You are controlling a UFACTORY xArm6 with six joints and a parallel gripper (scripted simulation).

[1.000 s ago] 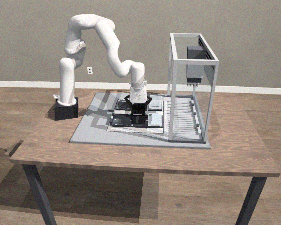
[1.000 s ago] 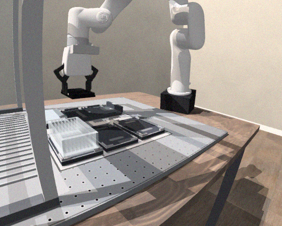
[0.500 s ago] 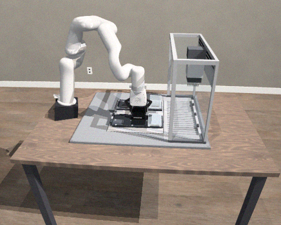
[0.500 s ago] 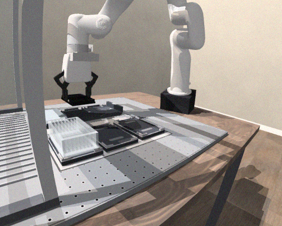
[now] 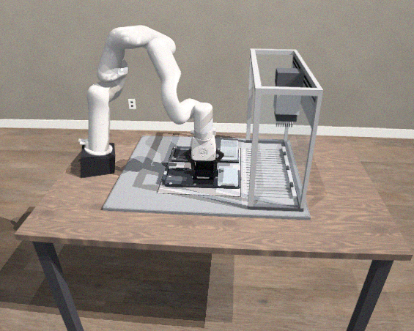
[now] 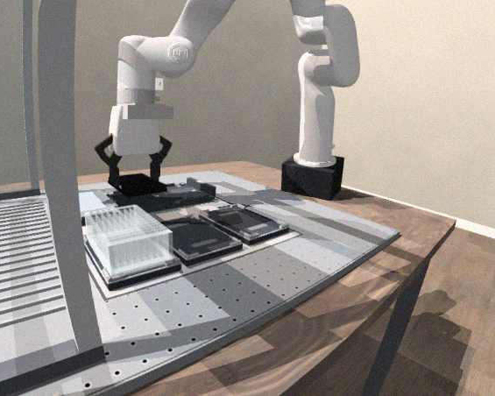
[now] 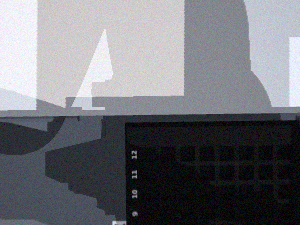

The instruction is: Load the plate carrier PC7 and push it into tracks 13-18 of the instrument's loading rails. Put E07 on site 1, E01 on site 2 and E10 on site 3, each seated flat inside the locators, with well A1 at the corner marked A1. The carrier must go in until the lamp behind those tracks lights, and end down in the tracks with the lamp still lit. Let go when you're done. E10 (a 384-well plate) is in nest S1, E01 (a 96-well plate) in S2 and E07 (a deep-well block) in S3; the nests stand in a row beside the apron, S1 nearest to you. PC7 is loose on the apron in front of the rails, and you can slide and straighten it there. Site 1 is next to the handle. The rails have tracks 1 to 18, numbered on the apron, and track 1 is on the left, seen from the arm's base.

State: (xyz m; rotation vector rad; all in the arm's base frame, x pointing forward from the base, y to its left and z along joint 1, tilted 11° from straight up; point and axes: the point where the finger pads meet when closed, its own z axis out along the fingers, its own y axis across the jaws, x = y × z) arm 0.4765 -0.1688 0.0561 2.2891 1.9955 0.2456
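The dark carrier PC7 lies 10 mm behind my hand and 40 mm below it. From my hand the other things lie so: black 96-well plate E01 (10 mm below); corner mark (30 mm behind, 160 mm to the left, 40 mm below); 384-well plate E10 (100 mm ahead, 10 mm to the right, 40 mm below).
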